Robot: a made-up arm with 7 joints. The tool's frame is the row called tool.
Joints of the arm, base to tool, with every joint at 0 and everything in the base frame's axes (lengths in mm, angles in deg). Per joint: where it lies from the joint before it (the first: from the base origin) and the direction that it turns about. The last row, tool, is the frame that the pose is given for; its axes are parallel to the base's.
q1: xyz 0 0 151 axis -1 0 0
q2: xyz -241 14 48 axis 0 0 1
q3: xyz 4 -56 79 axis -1 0 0
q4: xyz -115 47 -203 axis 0 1 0
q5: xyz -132 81 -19 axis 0 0 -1
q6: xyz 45 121 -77 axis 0 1 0
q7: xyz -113 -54 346 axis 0 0 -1
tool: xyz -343 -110 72
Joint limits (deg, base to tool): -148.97..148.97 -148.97..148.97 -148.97..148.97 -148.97..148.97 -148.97..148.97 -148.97..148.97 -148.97..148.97
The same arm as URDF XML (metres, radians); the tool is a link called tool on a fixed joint. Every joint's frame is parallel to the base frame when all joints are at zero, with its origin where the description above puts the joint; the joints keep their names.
<robot name="arm">
  <link name="base"/>
  <link name="link1"/>
  <link name="link2"/>
  <link name="link3"/>
  <link name="link4"/>
  <link name="link5"/>
  <link name="link6"/>
  <link name="link7"/>
  <link name="tool"/>
  <joint name="q1" type="revolute">
    <parent link="base"/>
    <child link="link1"/>
    <origin xyz="0 0 0.151" rpy="0 0 0"/>
    <axis xyz="-1 0 0"/>
    <limit lower="-2.6" upper="2.6"/>
  </joint>
  <joint name="q2" type="revolute">
    <parent link="link1"/>
    <child link="link2"/>
    <origin xyz="-0.241 0.014 0.048" rpy="0 0 0"/>
    <axis xyz="0 0 1"/>
    <limit lower="-2.6" upper="2.6"/>
  </joint>
  <joint name="q3" type="revolute">
    <parent link="link2"/>
    <child link="link3"/>
    <origin xyz="0.004 -0.056 0.079" rpy="0 0 0"/>
    <axis xyz="-1 0 0"/>
    <limit lower="-2.6" upper="2.6"/>
  </joint>
  <joint name="q4" type="revolute">
    <parent link="link3"/>
    <child link="link4"/>
    <origin xyz="-0.115 0.047 -0.203" rpy="0 0 0"/>
    <axis xyz="0 1 0"/>
    <limit lower="-2.6" upper="2.6"/>
  </joint>
  <joint name="q5" type="revolute">
    <parent link="link4"/>
    <child link="link5"/>
    <origin xyz="-0.132 0.081 -0.019" rpy="0 0 0"/>
    <axis xyz="0 0 -1"/>
    <limit lower="-2.6" upper="2.6"/>
  </joint>
  <joint name="q6" type="revolute">
    <parent link="link5"/>
    <child link="link6"/>
    <origin xyz="0.045 0.121 -0.077" rpy="0 0 0"/>
    <axis xyz="0 1 0"/>
    <limit lower="-2.6" upper="2.6"/>
  </joint>
  <joint name="q7" type="revolute">
    <parent link="link6"/>
    <child link="link7"/>
    <origin xyz="-0.113 -0.054 0.346" rpy="0 0 0"/>
    <axis xyz="0 0 -1"/>
    <limit lower="-2.6" upper="2.6"/>
  </joint>
  <joint name="tool_fixed" type="fixed">
    <parent link="link7"/>
    <child link="tool"/>
    <origin xyz="-0.343 -0.11 0.072" rpy="0 0 0"/>
  </joint>
</robot>

